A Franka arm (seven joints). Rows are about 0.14 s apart.
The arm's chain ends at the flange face. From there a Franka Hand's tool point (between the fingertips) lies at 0.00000 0.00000 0.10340 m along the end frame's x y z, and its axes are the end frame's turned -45 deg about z.
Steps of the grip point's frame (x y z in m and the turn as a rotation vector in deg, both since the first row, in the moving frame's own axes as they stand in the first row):
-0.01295 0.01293 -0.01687 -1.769 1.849 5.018
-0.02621 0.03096 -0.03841 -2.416 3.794 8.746
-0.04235 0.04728 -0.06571 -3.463 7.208 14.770
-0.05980 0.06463 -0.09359 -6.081 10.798 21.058
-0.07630 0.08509 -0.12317 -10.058 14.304 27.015
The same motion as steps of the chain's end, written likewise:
-0.00463 0.01820 -0.01677 0.057 2.558 5.018
-0.00466 0.04157 -0.03809 0.974 4.391 8.746
-0.01055 0.06635 -0.06471 2.648 7.546 14.770
-0.01857 0.08993 -0.09121 3.335 11.935 21.058
-0.02451 0.11212 -0.11848 3.002 17.227 27.015

